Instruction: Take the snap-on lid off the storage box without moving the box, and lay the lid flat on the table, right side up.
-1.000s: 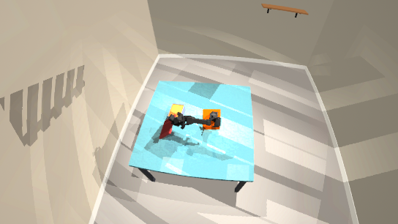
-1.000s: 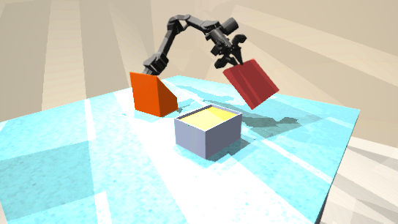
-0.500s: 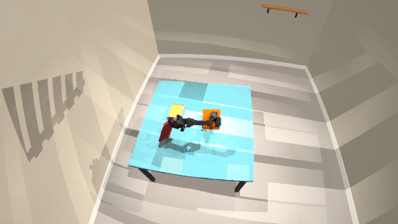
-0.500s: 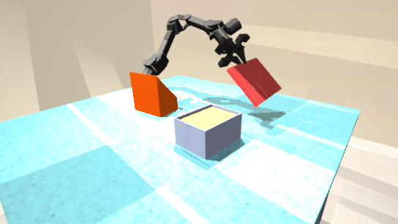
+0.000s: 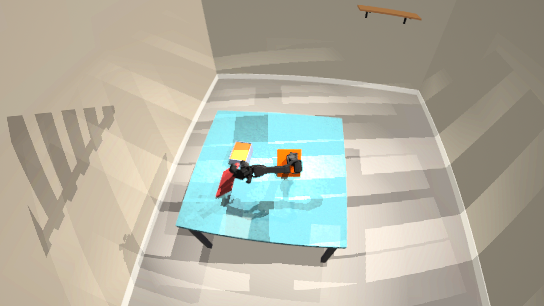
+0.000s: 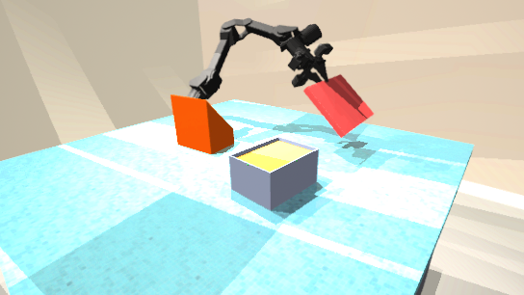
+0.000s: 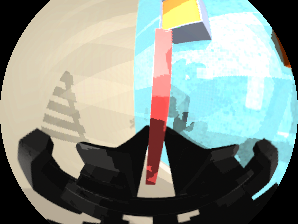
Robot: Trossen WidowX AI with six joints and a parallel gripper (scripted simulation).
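My gripper tip is 60 mm short of the red lid and 60 mm above it. Also, from my gripper tip: grey storage box: 340 mm to the right, 180 mm below, 40 mm ahead.
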